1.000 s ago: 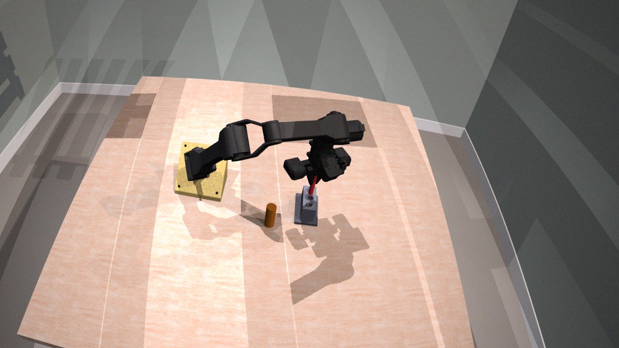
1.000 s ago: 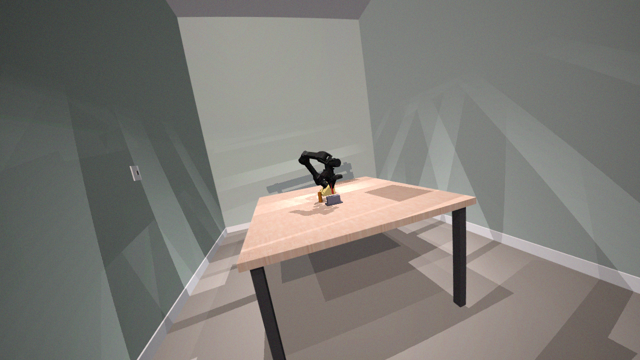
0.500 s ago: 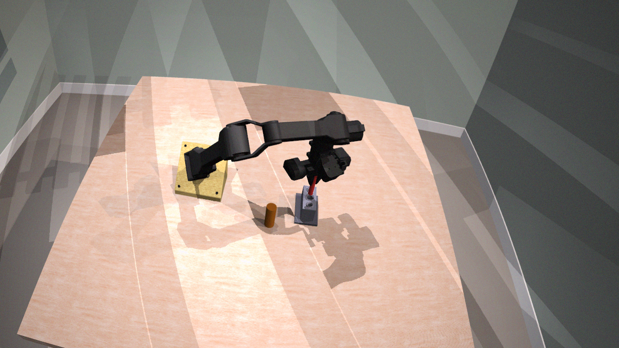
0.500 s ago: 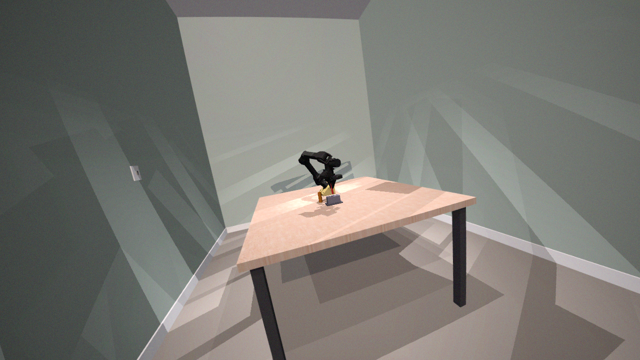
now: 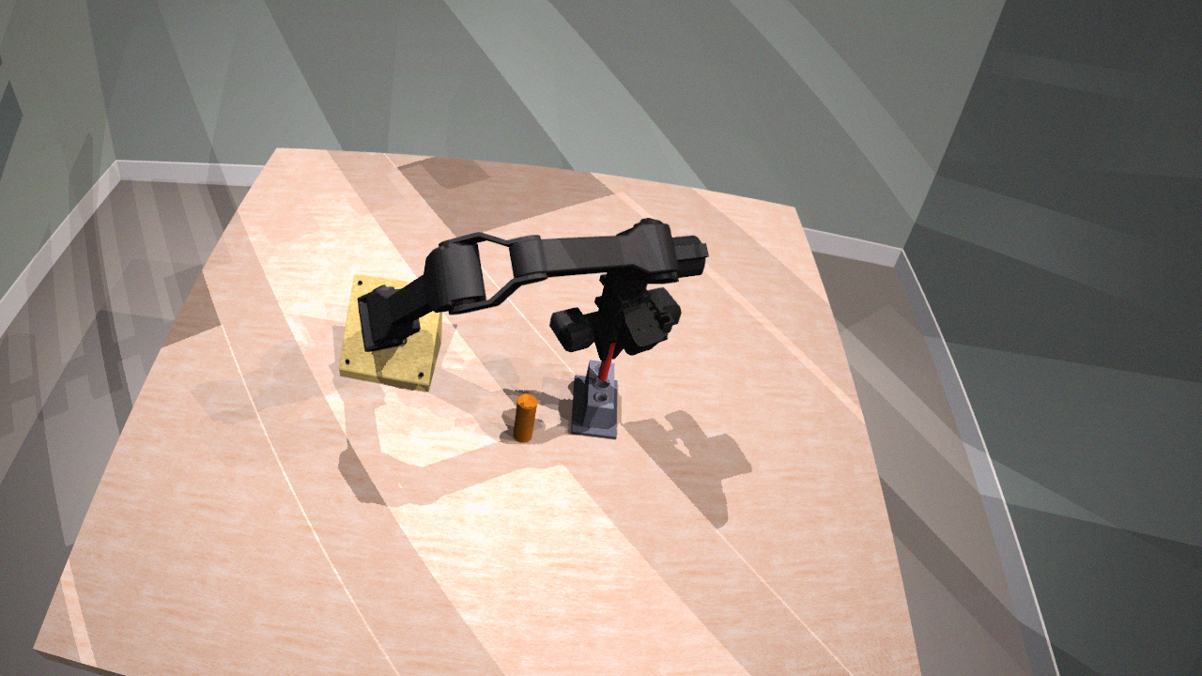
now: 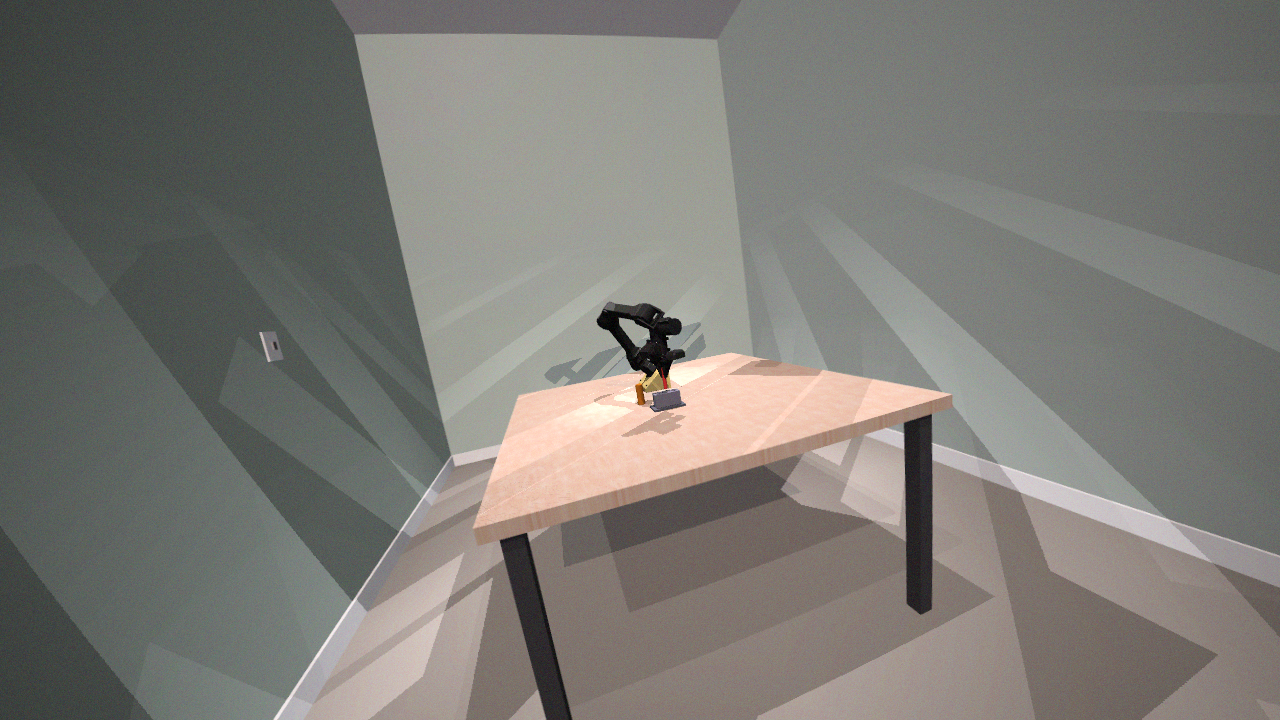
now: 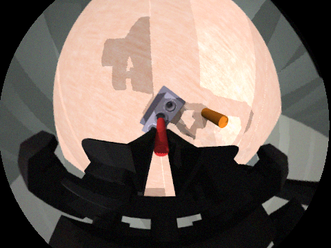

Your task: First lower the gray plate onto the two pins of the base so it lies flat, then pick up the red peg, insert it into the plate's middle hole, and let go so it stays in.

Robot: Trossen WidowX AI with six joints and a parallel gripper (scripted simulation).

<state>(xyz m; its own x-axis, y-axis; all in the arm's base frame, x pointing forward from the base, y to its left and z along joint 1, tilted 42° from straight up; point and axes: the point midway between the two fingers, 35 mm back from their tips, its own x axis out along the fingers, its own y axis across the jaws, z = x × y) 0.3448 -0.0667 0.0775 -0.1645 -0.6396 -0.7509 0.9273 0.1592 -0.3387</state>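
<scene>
Now: gripper tip 6 cm above the gray plate. The rest, counted from my gripper tip: orange cylinder: 12 cm behind, 6 cm to the right, 7 cm below; red peg: right at my gripper tip; gray base: 10 cm below.
</scene>
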